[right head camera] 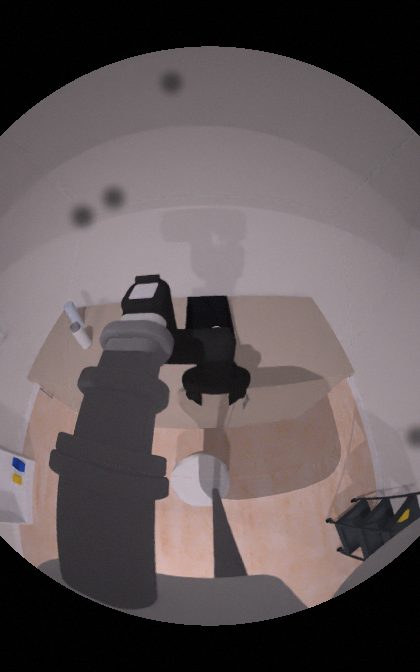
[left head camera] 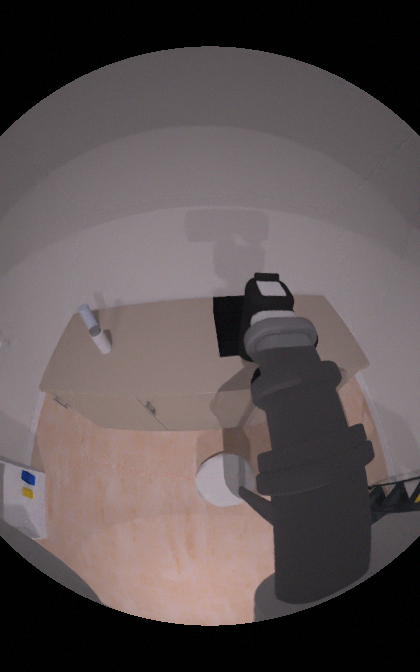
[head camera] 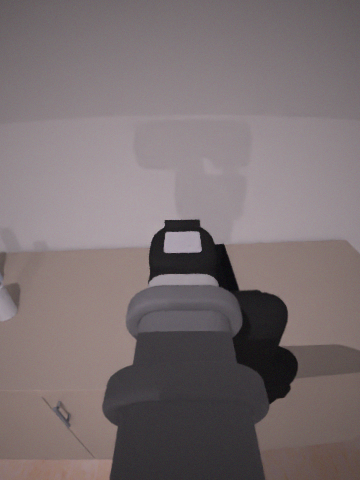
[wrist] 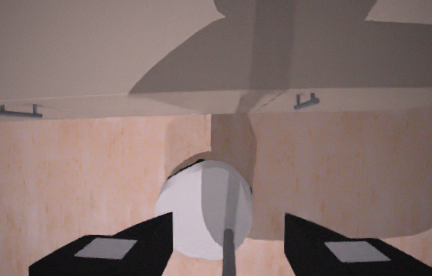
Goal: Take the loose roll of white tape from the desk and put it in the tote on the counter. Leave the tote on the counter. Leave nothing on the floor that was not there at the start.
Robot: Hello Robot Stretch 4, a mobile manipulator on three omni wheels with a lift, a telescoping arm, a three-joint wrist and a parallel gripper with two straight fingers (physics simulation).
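Places are measured from the robot's base along level axes (x left, y back, z up), in centimetres.
Where they show: gripper, fingertip midpoint: [wrist: 228, 232]; robot's base, origin of the base link: [wrist: 207, 202].
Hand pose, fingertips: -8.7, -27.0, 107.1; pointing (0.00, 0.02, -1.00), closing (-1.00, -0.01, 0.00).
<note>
Each offset is from my fingertips to the top centre of the thing, as dx, dy, dz. "pt": to the spot under its first point. Level surfaces: height alone.
The black tote {+2.0, -43.2, -8.9} [head camera: 227, 270] [left head camera: 227, 325] [right head camera: 205, 310] stands on the counter {dz -18.9} [head camera: 75, 325] [left head camera: 160, 350] [right head camera: 280, 325] [wrist: 75, 50] near the wall, partly hidden by the arm and wrist. A thin white sliver of the tape roll [right head camera: 216, 327] shows inside the tote in the right head camera view; the gripper body hides the rest. My gripper [right head camera: 215, 400] [wrist: 228, 232] is open and empty, its fingertips apart, on the near side of the tote by the counter's front edge. The tote does not show in the wrist view.
A white cylinder {pt +64.6, -32.7, -13.0} [head camera: 6, 305] [left head camera: 102, 341] [right head camera: 81, 336] and a pale blue one [left head camera: 87, 317] [right head camera: 73, 312] are at the counter's left. A round white object [left head camera: 215, 480] [right head camera: 187, 480] [wrist: 185, 215] stands on the floor before the counter. A dark rack [right head camera: 372, 537] is at the lower right.
</note>
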